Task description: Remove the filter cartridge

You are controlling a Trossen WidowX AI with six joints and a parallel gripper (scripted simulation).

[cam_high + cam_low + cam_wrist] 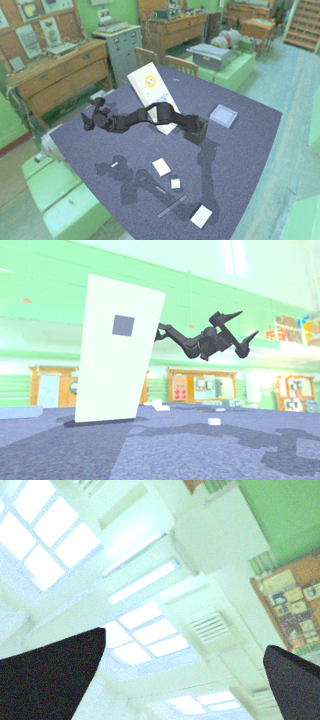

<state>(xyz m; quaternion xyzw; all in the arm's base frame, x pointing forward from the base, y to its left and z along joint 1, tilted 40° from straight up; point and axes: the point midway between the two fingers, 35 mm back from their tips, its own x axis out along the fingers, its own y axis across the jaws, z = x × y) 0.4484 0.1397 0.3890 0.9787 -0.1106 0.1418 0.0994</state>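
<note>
Right now my gripper tip is 39 cm to the left of the round pale filter cartridge, 13 cm past it and 4 cm above it. From my gripper tip the other things lie so: small white peg: 30 cm below, 20 cm behind, 7 cm to the left; then tray: 63 cm to the right, 58 cm behind, 29 cm below.
</note>
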